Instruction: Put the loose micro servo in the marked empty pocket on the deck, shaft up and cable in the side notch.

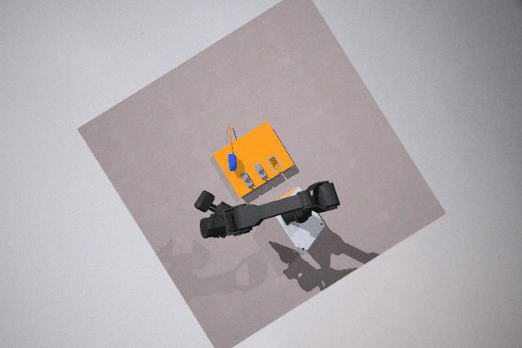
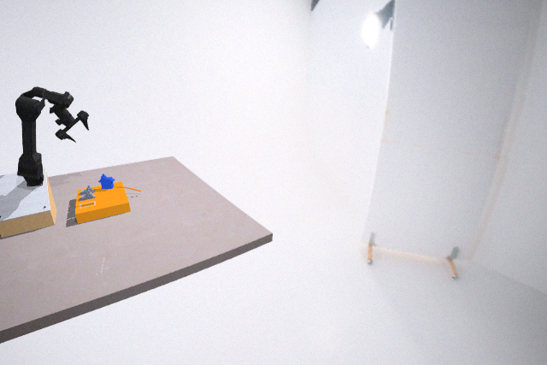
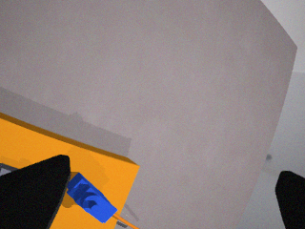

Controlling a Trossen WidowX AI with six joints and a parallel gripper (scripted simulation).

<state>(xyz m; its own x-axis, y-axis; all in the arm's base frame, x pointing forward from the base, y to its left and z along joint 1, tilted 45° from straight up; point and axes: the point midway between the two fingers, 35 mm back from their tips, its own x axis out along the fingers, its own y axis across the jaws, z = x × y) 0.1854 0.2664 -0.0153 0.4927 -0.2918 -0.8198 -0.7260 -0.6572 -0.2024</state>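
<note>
Right now my gripper tip is 10 cm short of the orange robot deck, 20 cm to the left of it and 30 cm above it.
</note>
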